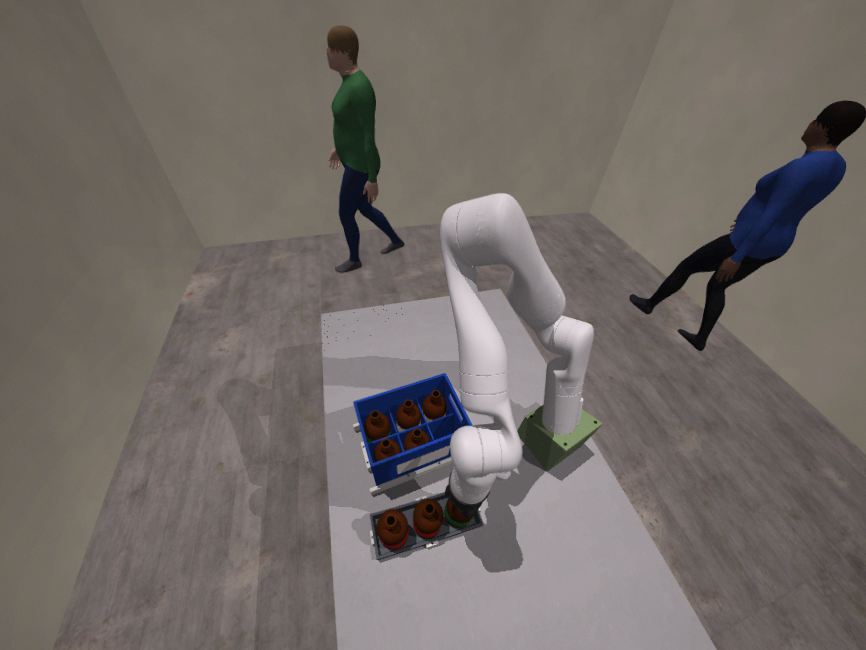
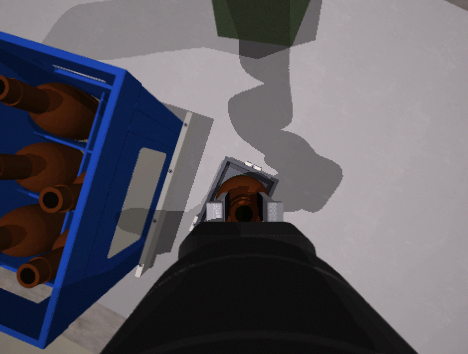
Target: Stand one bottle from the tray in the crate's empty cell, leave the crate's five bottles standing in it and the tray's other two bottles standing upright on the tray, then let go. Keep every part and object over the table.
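Places are measured from the arm's base along level axes (x left, y up, z ahead), in metres.
Pixels of known places: gripper, between the fingertips: (image 2: 243,202); arm's base, origin of its link: (image 1: 558,422).
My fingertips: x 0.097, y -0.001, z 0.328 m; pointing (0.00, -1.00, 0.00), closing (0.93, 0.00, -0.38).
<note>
Ahead of a thing's pixels: the offset from my fingertips to its middle. "spot": to the spot under its first point.
My gripper (image 1: 461,508) (image 2: 243,202) points down, shut on the neck of a brown bottle {dx +0.002, dy -0.052, dz +0.007 m} (image 1: 458,518) (image 2: 242,186) with a green band. The bottle is upright at the right end of the grey tray {dx -0.006, dy -0.122, dz +0.093 m} (image 1: 402,552) (image 2: 238,172); whether its base touches the tray is hidden. Two brown bottles {dx -0.006, dy -0.052, dz +0.181 m} (image 1: 392,531) {dx -0.002, dy -0.052, dz +0.093 m} (image 1: 428,519) with red bands stand upright on the tray to its left. The blue crate {dx -0.227, dy -0.047, dz +0.066 m} (image 1: 386,475) (image 2: 126,122) holds five brown bottles: three in the back row, and two at the left and middle of the front row. Its front-right cell {spot: dx -0.231, dy -0.114, dz -0.033 m} (image 1: 442,428) is empty.
The crate stands close behind the tray on light rails. The arm passes by the crate's right side, and its green base (image 1: 549,447) (image 2: 262,20) is at the table's right. A person in green (image 1: 355,125) and one in blue (image 1: 790,195) are on the floor beyond the table.
</note>
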